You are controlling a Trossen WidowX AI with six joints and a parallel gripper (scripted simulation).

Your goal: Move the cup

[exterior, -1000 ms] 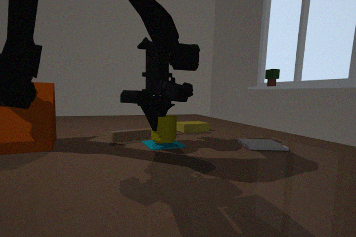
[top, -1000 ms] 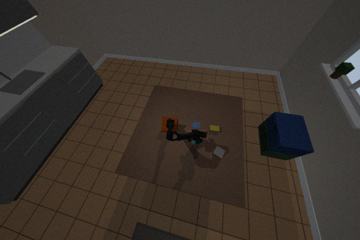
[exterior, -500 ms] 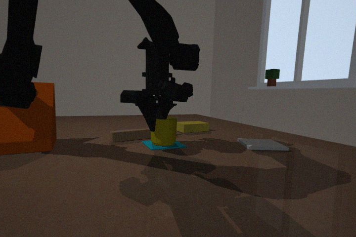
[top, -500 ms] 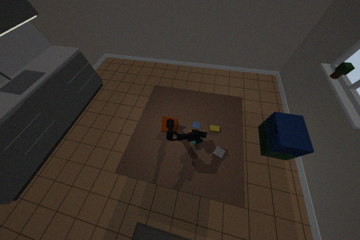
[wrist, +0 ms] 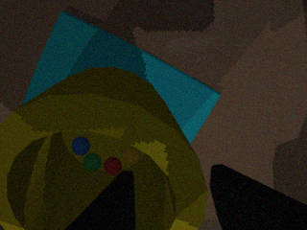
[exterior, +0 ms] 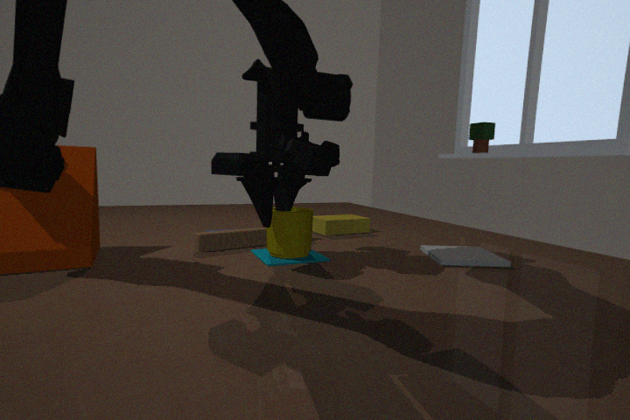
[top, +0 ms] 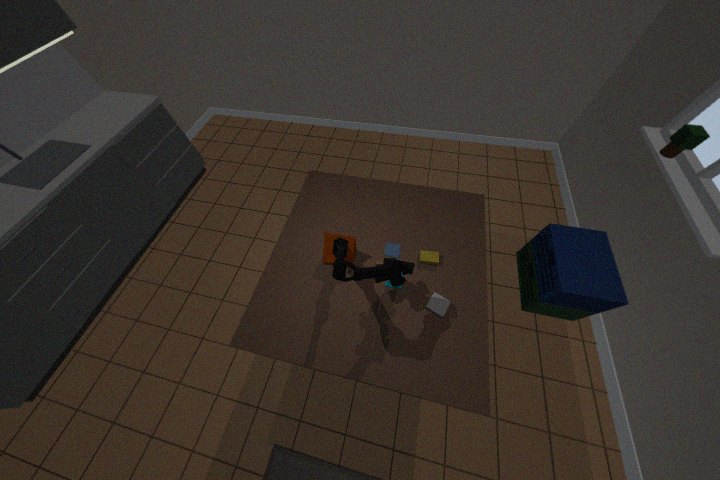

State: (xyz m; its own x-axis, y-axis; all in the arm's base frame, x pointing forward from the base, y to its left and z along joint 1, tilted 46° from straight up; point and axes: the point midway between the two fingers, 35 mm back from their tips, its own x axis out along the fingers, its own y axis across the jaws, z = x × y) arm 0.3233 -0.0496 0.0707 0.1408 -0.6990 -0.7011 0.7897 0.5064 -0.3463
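My gripper tip is now 20 mm short of the yellow-green cup, 10 mm to the right of it and 10 mm above it. Also, from my gripper tip: cyan pad: 30 mm ahead, 20 mm to the left, 60 mm below; low wooden bar: 10 mm behind, 110 mm to the left, 50 mm below; blue pad: 40 mm behind, 200 mm to the left, 60 mm below.
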